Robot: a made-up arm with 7 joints.
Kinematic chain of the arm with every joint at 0, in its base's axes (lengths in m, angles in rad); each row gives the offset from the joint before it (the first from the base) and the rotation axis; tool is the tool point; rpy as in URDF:
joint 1: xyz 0 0 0.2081 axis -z
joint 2: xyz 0 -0.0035 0.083 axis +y
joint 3: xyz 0 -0.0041 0.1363 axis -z
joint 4: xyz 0 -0.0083 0.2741 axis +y
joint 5: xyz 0 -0.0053 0.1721 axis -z
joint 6: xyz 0 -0.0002 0.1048 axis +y
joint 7: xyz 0 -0.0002 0.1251 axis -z
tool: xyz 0 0 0 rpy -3.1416 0 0
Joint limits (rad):
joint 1: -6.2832..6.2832
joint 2: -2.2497..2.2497
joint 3: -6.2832..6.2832
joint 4: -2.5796..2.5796
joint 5: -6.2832..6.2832
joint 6: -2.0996..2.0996
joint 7: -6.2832..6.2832
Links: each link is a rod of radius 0.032 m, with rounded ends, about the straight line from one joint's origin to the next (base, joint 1, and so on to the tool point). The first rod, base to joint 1, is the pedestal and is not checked.
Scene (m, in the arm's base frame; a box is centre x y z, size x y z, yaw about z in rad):
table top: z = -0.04
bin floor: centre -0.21 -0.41 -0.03 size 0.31 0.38 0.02 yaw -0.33
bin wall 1: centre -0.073 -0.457 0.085 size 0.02 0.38 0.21 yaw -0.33
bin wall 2: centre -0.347 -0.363 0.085 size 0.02 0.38 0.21 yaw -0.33
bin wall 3: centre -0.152 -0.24 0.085 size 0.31 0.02 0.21 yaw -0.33
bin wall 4: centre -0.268 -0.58 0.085 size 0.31 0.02 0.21 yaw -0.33
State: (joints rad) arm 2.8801 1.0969 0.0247 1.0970 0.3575 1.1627 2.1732
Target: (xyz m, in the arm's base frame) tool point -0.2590 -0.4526 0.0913
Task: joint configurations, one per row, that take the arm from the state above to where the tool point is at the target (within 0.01 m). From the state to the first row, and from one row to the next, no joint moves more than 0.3 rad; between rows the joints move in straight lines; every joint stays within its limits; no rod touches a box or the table.
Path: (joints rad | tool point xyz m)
1: 2.6776 1.0126 -0.1226 1.1500 0.3064 1.1897 2.1732 | -0.5043 -0.2360 0.2333
2: 2.4751 0.9284 -0.2699 1.2031 0.2552 1.2168 2.1732 | -0.3984 -0.3655 0.2711
3: 2.2725 0.8441 -0.4172 1.2561 0.2041 1.2438 2.1732 | -0.2590 -0.4526 0.3137
4: 2.2586 1.0610 -0.3915 1.2190 0.2183 1.1772 2.1732 | -0.2663 -0.4619 0.2040
5: 2.2447 1.2778 -0.3658 1.1819 0.2325 1.1106 2.1732 | -0.2590 -0.4526 0.0913

